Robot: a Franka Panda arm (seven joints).
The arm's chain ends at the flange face. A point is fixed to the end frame.
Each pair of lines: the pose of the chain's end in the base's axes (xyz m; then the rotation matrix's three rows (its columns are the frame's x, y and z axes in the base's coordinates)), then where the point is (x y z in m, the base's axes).
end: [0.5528 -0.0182 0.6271], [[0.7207 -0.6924 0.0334], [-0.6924 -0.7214 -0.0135], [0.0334 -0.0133 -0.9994]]
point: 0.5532 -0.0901 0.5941
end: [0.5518 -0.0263 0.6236], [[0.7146 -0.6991 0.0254], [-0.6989 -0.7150 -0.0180], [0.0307 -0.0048 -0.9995]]
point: 0.5513 -0.0983 0.5909
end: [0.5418 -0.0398 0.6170], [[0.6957 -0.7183 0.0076], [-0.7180 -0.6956 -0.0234], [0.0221 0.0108 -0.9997]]
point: 0.5388 -0.1119 0.5847
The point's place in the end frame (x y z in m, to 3 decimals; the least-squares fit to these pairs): 0.049 0.052 0.034
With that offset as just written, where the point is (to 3 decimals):
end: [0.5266 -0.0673 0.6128], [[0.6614 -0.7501 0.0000], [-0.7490 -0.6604 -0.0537], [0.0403 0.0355 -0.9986]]
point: 0.520 -0.140 0.583
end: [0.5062 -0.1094 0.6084], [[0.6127 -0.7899 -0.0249], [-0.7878 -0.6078 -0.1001], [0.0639 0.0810 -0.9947]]
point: 0.494 -0.183 0.582
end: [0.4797 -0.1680 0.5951], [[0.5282 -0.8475 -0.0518], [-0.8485 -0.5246 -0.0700], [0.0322 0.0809 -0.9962]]
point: 0.460 -0.239 0.567
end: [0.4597 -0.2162 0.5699], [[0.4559 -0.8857 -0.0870], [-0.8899 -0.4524 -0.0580], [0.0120 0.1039 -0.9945]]
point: 0.433 -0.285 0.542
